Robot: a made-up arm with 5 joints. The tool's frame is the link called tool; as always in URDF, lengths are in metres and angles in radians.
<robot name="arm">
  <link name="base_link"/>
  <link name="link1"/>
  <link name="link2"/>
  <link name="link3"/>
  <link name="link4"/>
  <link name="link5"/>
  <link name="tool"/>
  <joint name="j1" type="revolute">
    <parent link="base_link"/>
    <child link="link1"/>
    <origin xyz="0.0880 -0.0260 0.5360" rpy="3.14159 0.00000 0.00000"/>
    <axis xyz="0 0 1"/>
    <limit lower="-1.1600" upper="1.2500"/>
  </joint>
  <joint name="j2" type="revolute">
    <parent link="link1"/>
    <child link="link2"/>
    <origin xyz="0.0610 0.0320 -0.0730" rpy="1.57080 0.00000 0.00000"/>
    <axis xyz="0 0 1"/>
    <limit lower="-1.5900" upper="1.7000"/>
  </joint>
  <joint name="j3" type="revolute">
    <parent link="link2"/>
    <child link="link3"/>
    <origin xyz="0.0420 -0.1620 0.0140"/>
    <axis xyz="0 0 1"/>
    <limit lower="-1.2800" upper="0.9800"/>
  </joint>
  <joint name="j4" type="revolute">
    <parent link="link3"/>
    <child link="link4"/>
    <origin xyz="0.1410 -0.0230 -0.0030"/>
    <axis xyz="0 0 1"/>
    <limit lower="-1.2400" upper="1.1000"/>
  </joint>
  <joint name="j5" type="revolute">
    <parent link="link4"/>
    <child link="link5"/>
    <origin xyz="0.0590 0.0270 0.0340" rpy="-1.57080 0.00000 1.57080"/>
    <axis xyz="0 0 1"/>
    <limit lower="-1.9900" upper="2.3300"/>
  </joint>
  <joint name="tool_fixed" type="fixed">
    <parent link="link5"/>
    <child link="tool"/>
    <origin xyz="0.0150 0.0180 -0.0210" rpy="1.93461 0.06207 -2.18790"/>
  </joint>
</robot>
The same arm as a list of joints. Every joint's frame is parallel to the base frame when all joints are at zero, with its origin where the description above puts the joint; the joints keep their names.
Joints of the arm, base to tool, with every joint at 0 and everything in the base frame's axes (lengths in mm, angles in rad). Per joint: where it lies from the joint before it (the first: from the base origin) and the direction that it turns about. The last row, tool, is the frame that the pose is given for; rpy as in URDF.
j1: axis -z offset 88.0 -26.0 536.0
j2: axis +y offset 61.0 -32.0 73.0
j3: axis +y offset 42.0 14.0 162.0
j4: axis +y offset 141.0 -3.0 23.0
j5: axis -x offset 59.0 34.0 -27.0
tool: offset 21.0 -18.0 -15.0 rpy 0.4078 -0.6157 1.4947
Joint limits (rad, base to tool): -1.1600..1.2500 -1.5900..1.7000 -1.2800..0.9800 -1.2400..1.1000 -1.9900..2.3300

